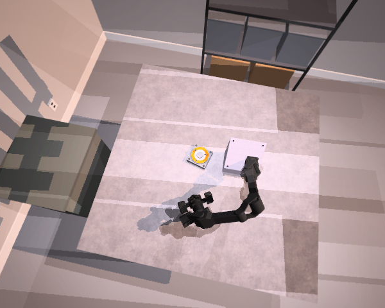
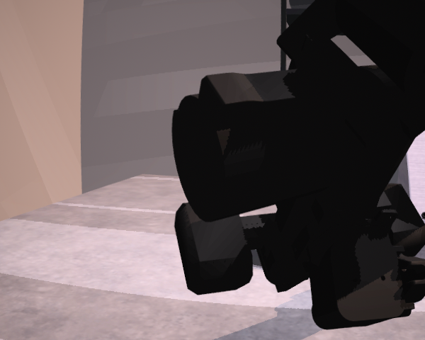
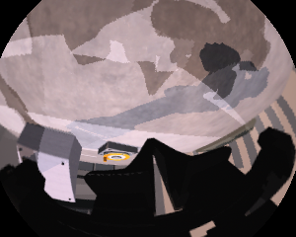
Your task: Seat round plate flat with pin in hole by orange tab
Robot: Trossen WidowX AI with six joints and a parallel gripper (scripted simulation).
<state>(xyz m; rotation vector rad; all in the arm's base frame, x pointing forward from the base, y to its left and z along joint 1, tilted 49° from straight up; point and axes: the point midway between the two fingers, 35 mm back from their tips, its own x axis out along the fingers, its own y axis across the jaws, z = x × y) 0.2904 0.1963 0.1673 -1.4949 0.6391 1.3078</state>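
Now: gripper tip 260 mm to the left of the square base and 40 mm above it.
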